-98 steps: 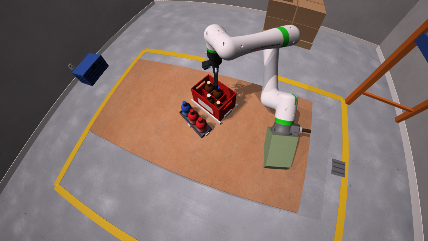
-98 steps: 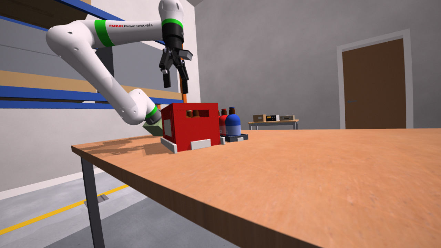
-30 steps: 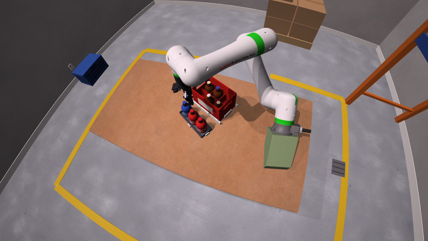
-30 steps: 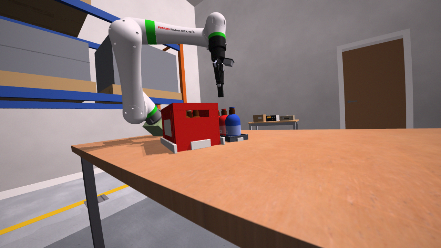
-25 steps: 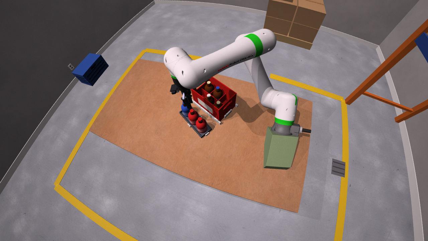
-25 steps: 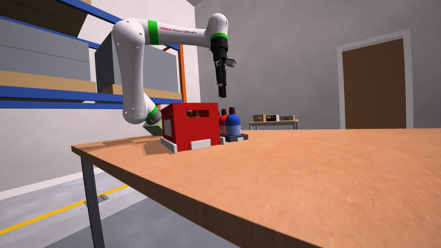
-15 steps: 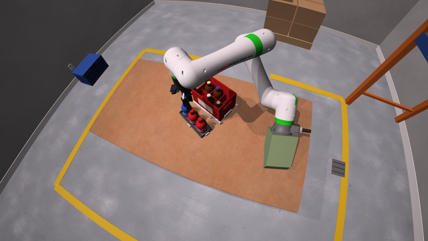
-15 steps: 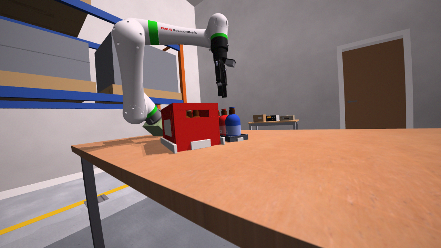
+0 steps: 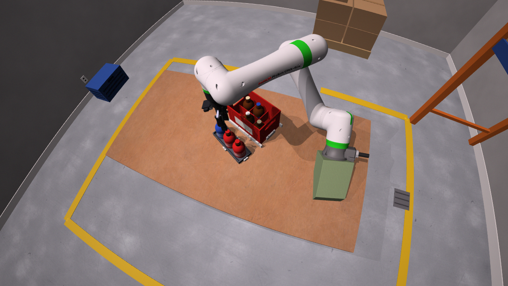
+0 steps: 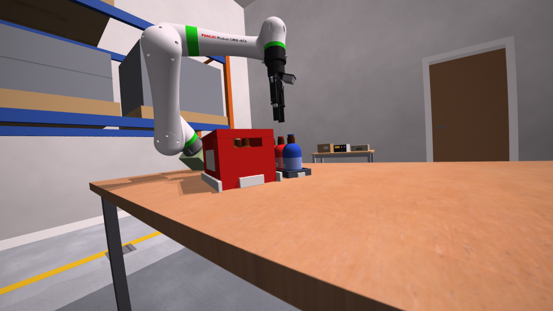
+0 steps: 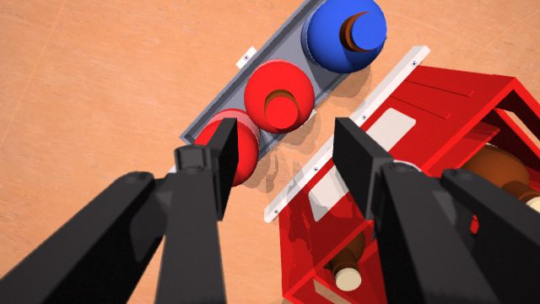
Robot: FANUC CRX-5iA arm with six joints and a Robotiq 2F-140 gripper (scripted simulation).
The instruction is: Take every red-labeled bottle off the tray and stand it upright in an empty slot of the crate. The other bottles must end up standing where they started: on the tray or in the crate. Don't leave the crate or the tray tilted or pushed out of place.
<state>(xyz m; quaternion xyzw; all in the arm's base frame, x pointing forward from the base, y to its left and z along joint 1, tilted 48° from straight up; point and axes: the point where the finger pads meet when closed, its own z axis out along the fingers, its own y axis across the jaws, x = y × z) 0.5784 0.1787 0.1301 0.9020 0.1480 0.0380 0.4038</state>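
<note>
Right now the blue-labeled bottle is 17 cm below my hand, 8 cm ahead of it and 5 cm to the right of it. Round my hand: grey tray: 24 cm below; red crate: 19 cm to the right, 17 cm below, 9 cm behind.
</note>
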